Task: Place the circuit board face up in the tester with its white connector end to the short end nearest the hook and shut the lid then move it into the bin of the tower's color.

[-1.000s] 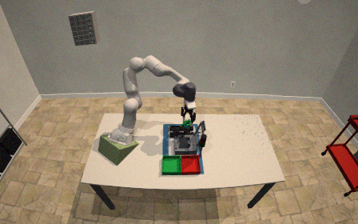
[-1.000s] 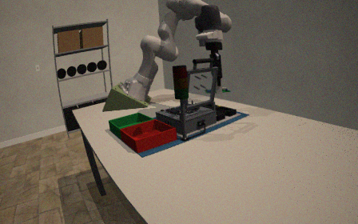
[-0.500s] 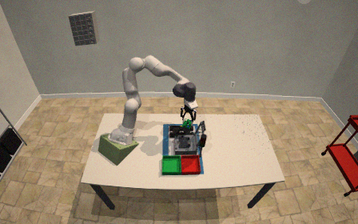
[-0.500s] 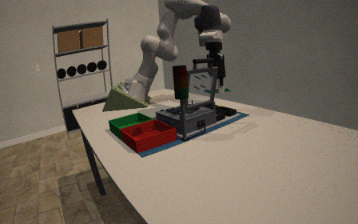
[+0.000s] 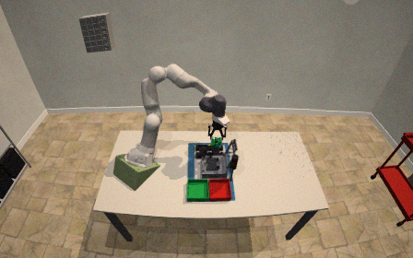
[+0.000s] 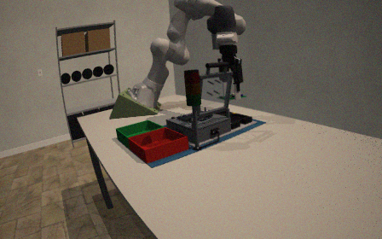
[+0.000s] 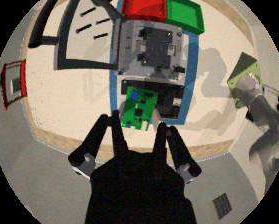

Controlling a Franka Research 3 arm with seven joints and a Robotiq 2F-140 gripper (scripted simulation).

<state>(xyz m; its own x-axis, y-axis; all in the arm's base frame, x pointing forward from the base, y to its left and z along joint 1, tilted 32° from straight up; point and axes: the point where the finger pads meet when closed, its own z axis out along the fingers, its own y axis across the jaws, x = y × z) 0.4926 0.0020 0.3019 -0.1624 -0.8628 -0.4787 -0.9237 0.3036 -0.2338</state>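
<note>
The green circuit board is 2 cm below my hand. From my hand the other things lie so: plate 16 cm to the right, 7 cm below, 4 cm behind; then red bin 37 cm to the right, 13 cm below, 1 cm behind; then clear lid 17 cm to the right, 8 cm ahead, 4 cm above.
</note>
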